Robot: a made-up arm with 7 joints.
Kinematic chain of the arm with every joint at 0, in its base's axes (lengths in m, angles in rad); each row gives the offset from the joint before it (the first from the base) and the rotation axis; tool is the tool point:
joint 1: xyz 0 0.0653 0 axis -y
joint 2: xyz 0 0.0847 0 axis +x
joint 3: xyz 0 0 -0.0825 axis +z
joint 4: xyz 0 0 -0.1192 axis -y
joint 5: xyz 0 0 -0.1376 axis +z
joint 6: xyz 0 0 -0.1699 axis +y
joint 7: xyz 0 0 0 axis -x
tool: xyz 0 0 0
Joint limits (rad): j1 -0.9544..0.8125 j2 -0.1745..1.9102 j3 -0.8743..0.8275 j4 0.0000..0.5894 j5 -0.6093..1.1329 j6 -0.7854..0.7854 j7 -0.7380..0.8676
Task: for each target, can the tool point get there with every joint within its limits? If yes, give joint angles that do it. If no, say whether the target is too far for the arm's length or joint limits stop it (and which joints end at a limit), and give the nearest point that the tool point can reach.
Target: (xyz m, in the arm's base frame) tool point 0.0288 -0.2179 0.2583
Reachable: no: joint limits stop it (at a limit: joint 1, joint 2, joint 3, joint 4) | nearest point 0.3859 -0.0585 -0.2144 | short by 0.613 m
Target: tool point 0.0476 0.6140 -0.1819
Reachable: yes | joints -0.2998 1.1310 0.4911 0.3745 0.4855 -0.0174 0.3346
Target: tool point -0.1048 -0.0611 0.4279
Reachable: no: joint limits stop it (at a limit: joint 2, joint 3, joint 4) | nearest point -0.0701 0.5393 0.2861 | short by 0.618 m
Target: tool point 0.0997 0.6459 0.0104
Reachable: yes | joints -0.7092 1.6863 0.2176 0.2315 0.9122 -0.0726 -0.4329
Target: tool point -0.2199 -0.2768 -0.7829
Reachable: no: too far | nearest point -0.1252 -0.0322 -0.4456 | short by 0.427 m
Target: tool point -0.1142 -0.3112 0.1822
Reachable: no: joint limits stop it (at a limit: joint 1, joint 2, joint 3, joint 4) | nearest point -0.2855 -0.0585 -0.3367 | short by 0.602 m
